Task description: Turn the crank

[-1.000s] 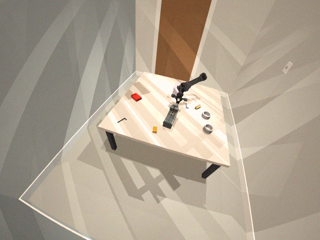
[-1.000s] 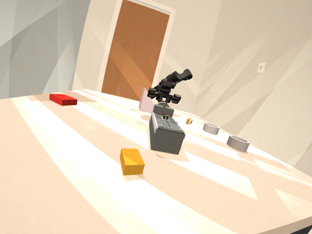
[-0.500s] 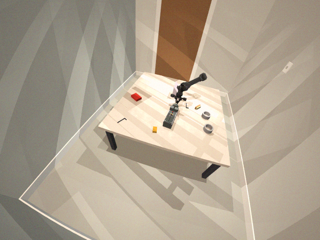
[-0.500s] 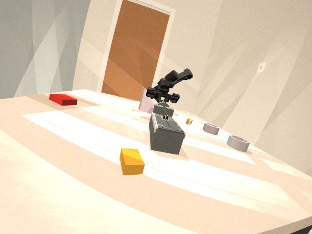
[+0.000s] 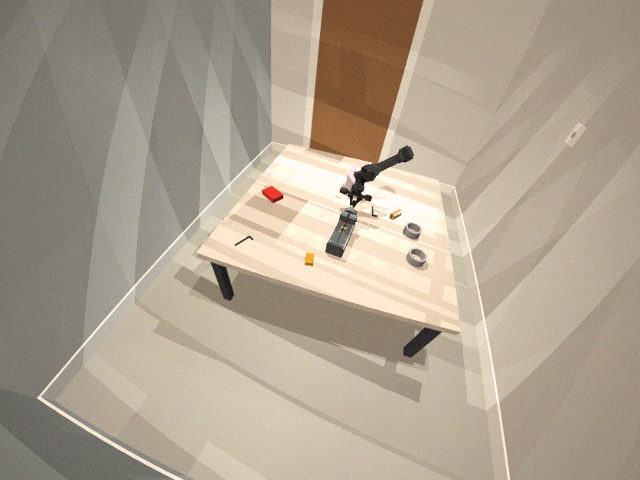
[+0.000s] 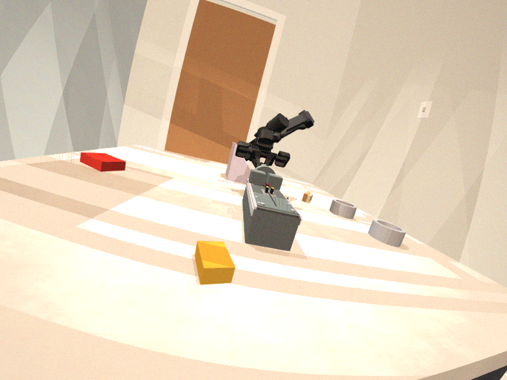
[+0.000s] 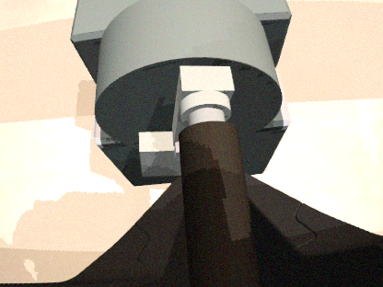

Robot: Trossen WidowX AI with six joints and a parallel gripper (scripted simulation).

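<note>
Right now the red pointer is 13 cm ahead of my gripper tip, 1 cm to the right of it and 1 cm below it. From my gripper tip the other things lie so: dark brown crank handle 3 cm above, 2 cm behind; yellow block 36 cm ahead, 14 cm to the right, 8 cm below; tan block 29 cm to the left, 15 cm behind, 8 cm below.
</note>
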